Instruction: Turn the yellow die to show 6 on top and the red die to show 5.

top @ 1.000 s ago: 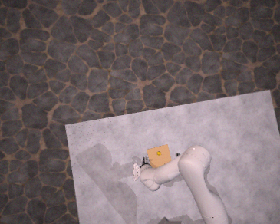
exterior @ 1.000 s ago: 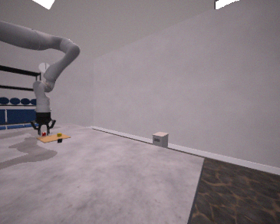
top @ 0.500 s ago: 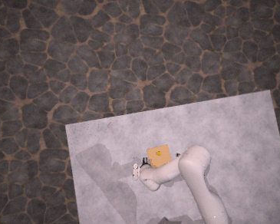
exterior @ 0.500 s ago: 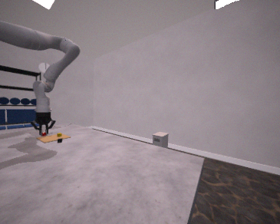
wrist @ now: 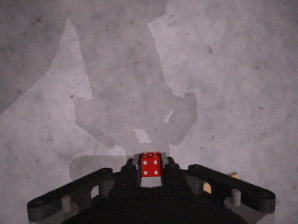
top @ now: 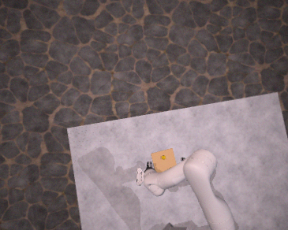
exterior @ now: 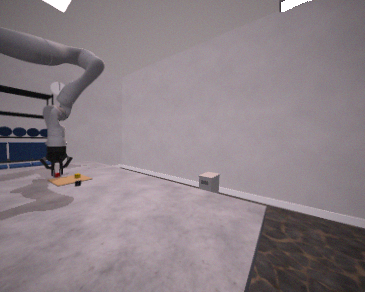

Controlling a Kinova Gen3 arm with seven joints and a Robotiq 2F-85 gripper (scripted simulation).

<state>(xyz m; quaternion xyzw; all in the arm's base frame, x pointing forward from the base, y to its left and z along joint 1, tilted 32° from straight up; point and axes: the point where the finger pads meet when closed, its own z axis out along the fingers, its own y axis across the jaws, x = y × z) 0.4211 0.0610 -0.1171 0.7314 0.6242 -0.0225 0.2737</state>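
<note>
The tan mat is 11 cm to the right of my hand, 2 cm below it and 2 cm ahead of it. From my hand the other things lie so: yellow die (11 cm to the right, 5 cm ahead, 1 cm below); red die (1 cm below); black die (23 cm to the right, 1 cm below, 1 cm ahead).
</note>
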